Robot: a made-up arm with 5 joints. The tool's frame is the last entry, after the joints.
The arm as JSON. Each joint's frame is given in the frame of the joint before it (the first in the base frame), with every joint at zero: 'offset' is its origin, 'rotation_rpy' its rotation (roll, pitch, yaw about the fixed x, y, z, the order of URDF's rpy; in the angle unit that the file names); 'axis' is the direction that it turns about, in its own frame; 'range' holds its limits. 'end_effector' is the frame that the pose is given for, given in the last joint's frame.
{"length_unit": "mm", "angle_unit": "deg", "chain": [
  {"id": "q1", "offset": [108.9, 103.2, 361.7], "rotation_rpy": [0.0, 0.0, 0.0], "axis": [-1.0, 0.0, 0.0], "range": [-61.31, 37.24]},
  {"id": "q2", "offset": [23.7, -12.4, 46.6], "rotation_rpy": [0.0, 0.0, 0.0], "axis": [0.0, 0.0, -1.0], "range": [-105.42, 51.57]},
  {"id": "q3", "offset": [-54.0, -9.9, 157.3], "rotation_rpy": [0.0, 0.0, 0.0], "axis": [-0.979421, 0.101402, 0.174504], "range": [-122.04, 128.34]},
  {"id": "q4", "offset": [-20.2, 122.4, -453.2], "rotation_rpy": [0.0, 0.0, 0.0], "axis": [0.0, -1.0, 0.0], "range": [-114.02, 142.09]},
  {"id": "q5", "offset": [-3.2, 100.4, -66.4], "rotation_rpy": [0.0, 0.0, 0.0], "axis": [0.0, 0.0, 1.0], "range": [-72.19, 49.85]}
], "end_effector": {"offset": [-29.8, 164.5, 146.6], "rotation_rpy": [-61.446, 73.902, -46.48]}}
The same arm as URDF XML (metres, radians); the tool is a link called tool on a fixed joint. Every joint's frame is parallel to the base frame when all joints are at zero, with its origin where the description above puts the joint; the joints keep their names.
<robot name="arm">
<link name="base"/>
<link name="link1"/>
<link name="link2"/>
<link name="link3"/>
<link name="link4"/>
<link name="link5"/>
<link name="tool"/>
<joint name="q1" type="revolute"><parent link="base"/><child link="link1"/><origin xyz="0.1089 0.1032 0.3617" rpy="0 0 0"/><axis xyz="-1 0 0"/><limit lower="-1.0701" upper="0.65"/></joint>
<joint name="q2" type="revolute"><parent link="link1"/><child link="link2"/><origin xyz="0.0237 -0.0124 0.0466" rpy="0 0 0"/><axis xyz="0 0 -1"/><limit lower="-1.8399" upper="0.9001"/></joint>
<joint name="q3" type="revolute"><parent link="link2"/><child link="link3"/><origin xyz="-0.054 -0.0099 0.1573" rpy="0 0 0"/><axis xyz="-0.979421 0.101402 0.174504"/><limit lower="-2.13" upper="2.24"/></joint>
<joint name="q4" type="revolute"><parent link="link3"/><child link="link4"/><origin xyz="-0.0202 0.1224 -0.4532" rpy="0 0 0"/><axis xyz="0 -1 0"/><limit lower="-1.99" upper="2.4799"/></joint>
<joint name="q5" type="revolute"><parent link="link4"/><child link="link5"/><origin xyz="-0.0032 0.1004 -0.0664" rpy="0 0 0"/><axis xyz="0 0 1"/><limit lower="-1.26" upper="0.87"/></joint>
<joint name="tool_fixed" type="fixed"><parent link="link5"/><child link="tool"/><origin xyz="-0.0298 0.1645 0.1466" rpy="-1.0724 1.2898 -0.8112"/></joint>
</robot>

